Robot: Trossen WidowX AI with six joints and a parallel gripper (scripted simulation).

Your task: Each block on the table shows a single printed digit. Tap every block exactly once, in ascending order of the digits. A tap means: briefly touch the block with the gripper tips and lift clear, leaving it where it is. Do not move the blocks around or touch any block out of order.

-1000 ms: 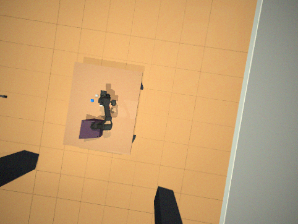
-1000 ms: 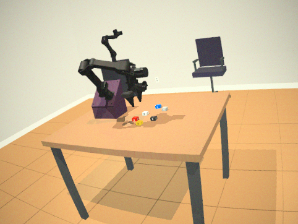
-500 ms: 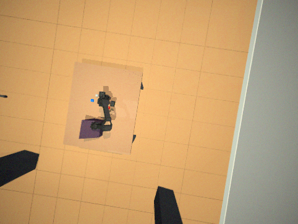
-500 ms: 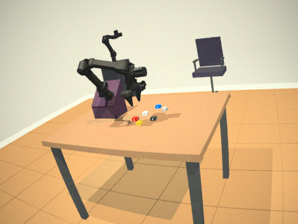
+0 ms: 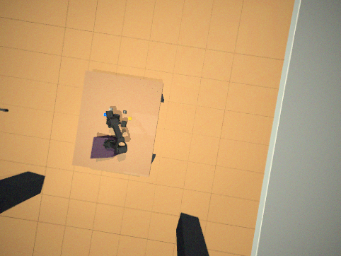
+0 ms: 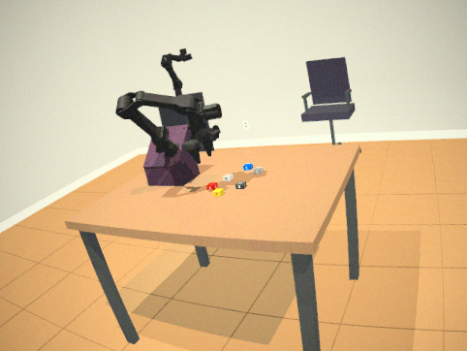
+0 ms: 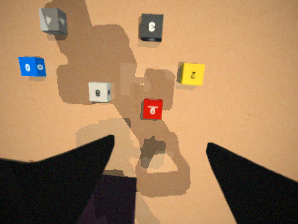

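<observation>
The blue block is 30 mm ahead of my gripper tip, 240 mm to the left of it and 120 mm below it. The rest, counted from my gripper tip: red block: 10 mm to the left, 120 mm below; white block: 10 mm ahead, 110 mm to the left, 120 mm below; yellow block: 70 mm ahead, 40 mm to the right, 120 mm below.
</observation>
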